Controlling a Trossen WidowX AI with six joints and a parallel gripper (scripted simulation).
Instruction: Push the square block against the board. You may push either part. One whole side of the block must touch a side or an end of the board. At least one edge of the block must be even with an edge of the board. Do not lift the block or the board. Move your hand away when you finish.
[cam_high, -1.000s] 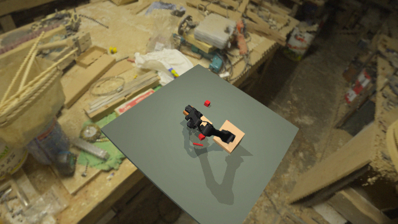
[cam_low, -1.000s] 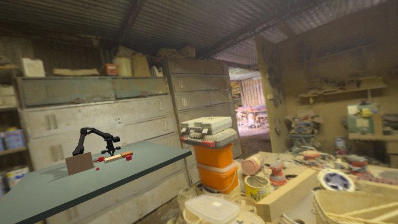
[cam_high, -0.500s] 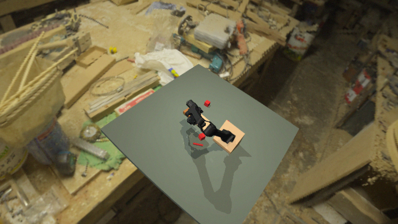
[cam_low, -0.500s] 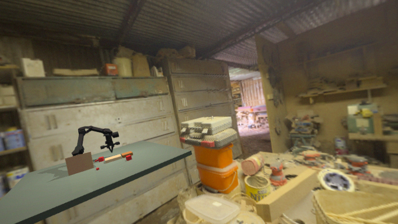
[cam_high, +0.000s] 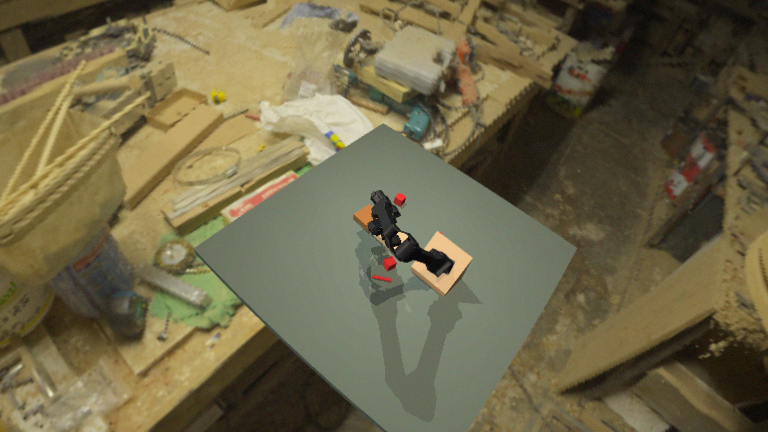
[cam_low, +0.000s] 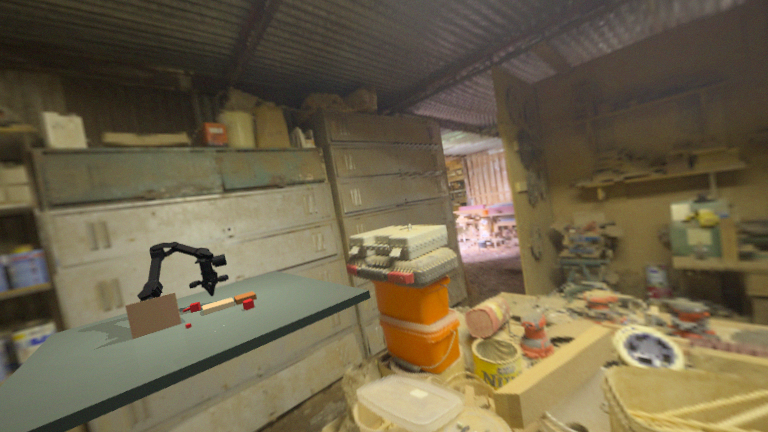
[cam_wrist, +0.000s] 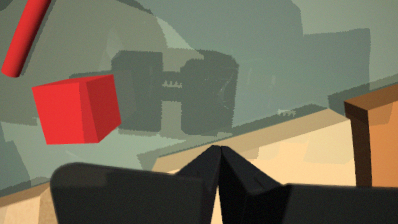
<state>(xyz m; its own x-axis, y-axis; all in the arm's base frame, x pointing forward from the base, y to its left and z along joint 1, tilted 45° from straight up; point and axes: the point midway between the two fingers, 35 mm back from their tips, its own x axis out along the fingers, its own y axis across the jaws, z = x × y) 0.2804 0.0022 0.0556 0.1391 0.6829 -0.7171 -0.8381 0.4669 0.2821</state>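
Right now the light tan board is 7 cm to the right of my gripper tip and 5 cm below it. From my gripper tip the other things lie so: square block 14 cm ahead, 9 cm to the right, 5 cm below; red stick 10 cm behind, 13 cm to the left, 6 cm below.
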